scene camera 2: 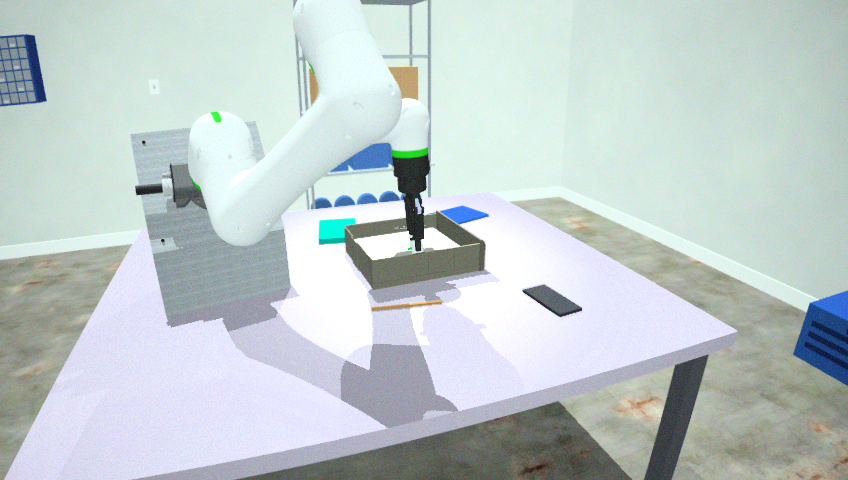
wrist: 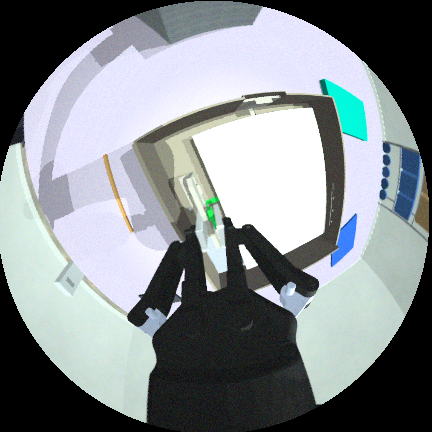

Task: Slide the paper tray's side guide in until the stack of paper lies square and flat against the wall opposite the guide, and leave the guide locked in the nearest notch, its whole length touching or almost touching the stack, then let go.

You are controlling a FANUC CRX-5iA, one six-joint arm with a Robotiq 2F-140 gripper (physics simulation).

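Frame: origin at the arm's base, x ahead, y left, z up, level; metres.
Seen in the pictures: gripper, between the fingertips: [wrist: 209,214].
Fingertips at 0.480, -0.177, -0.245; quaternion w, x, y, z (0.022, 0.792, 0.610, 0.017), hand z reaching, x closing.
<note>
A point is followed by its place in that frame, as x, y, z.
The paper tray [scene camera 2: 425,271] {0.480, -0.222, -0.262} [wrist: 335,150] {0.469, 0.079, -0.224} is an open brown box on the table. The white paper stack [scene camera 2: 380,242] {0.455, 0.005, -0.248} [wrist: 275,175] {0.473, -0.053, -0.248} lies flat in it, near the wall opposite the guide; any thin gap there is hard to judge. The pale side guide [wrist: 192,192] {0.428, -0.174, -0.211} stands beside the stack's near long edge, with a strip of tray floor between them. Its green latch [wrist: 210,214] {0.463, -0.169, -0.208} faces the stack. My gripper [scene camera 2: 415,246] {0.480, -0.177, -0.245} [wrist: 209,214] {0.480, -0.177, -0.245} points down into the tray at the guide, its fingers narrowly apart on either side of the latch area. It is not clamped on anything; the fingertips partly hide the guide.
An orange stick [scene camera 2: 406,305] {0.364, -0.329, -0.285} [wrist: 117,194] {0.367, -0.323, -0.286} lies before the tray, and a dark flat block [scene camera 2: 552,299] {0.688, -0.495, -0.282} lies to its right in the scene view. A teal block [scene camera 2: 336,230] {0.400, 0.244, -0.272} [wrist: 349,111] {0.410, 0.256, -0.272} and a blue sheet [scene camera 2: 465,214] {0.899, 0.192, -0.282} [wrist: 344,241] {0.851, 0.206, -0.282} lie beyond the tray.
</note>
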